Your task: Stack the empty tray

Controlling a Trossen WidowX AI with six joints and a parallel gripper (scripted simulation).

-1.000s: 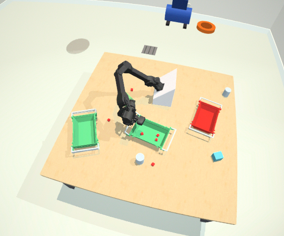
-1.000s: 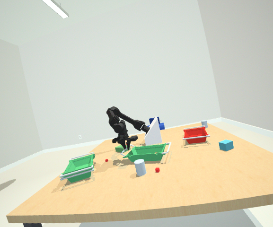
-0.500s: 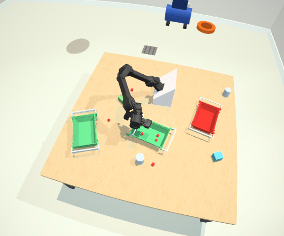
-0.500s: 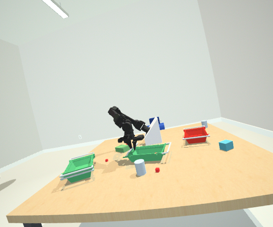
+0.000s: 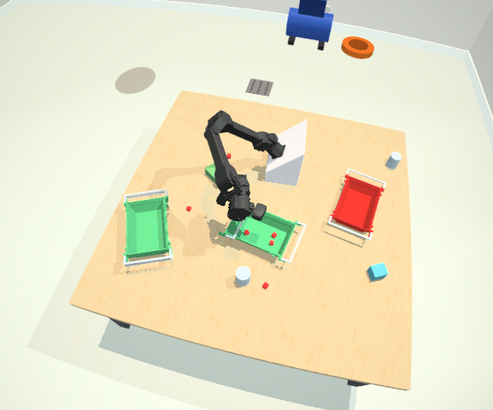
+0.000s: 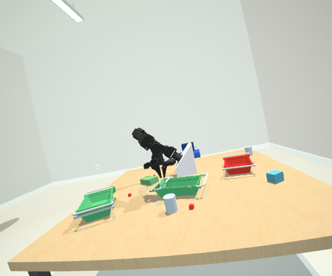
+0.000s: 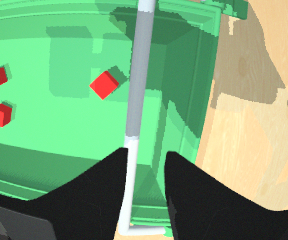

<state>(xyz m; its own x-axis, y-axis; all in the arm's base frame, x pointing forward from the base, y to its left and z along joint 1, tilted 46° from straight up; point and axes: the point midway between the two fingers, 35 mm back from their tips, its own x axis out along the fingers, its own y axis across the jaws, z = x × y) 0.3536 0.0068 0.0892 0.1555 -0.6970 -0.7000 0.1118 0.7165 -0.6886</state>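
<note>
Now: gripper tip 25 cm past the red tray, 45 cm to the right of it and 5 cm above it. From my gripper tip the other things lie so: cyan cube (3 cm ahead, 58 cm to the left, 7 cm below); then flat green block (22 cm behind, 18 cm to the right, 7 cm below).
</note>
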